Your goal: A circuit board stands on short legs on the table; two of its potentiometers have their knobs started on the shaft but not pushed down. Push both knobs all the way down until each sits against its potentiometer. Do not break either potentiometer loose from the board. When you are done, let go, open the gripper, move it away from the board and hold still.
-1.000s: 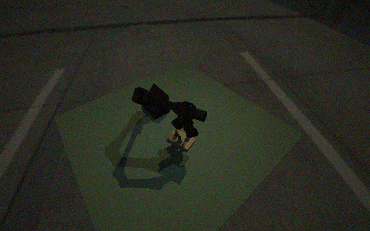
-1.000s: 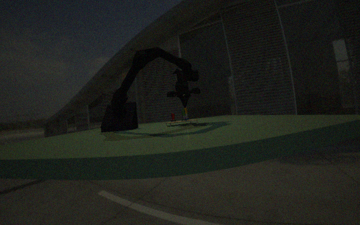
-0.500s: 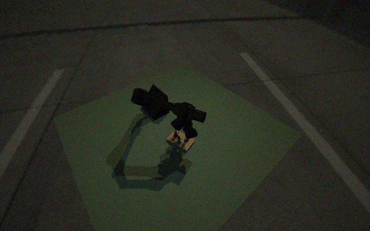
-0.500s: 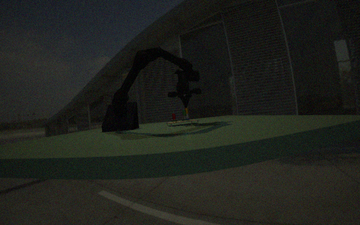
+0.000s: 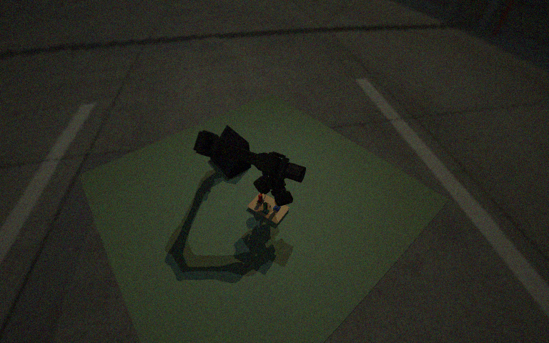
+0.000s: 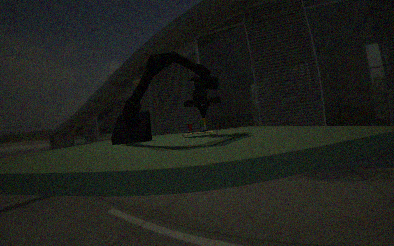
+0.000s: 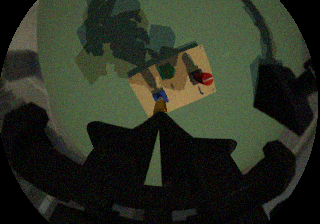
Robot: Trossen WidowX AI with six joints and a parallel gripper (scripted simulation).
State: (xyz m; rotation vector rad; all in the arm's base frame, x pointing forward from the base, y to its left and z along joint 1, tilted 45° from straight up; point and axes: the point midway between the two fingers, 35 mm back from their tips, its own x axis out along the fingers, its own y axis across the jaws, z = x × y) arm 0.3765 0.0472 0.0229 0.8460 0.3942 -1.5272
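My gripper tip is now 1 cm above the orange knob. From my gripper tip the other things lie so: red knob: 7 cm behind, 4 cm to the right, 4 cm below.
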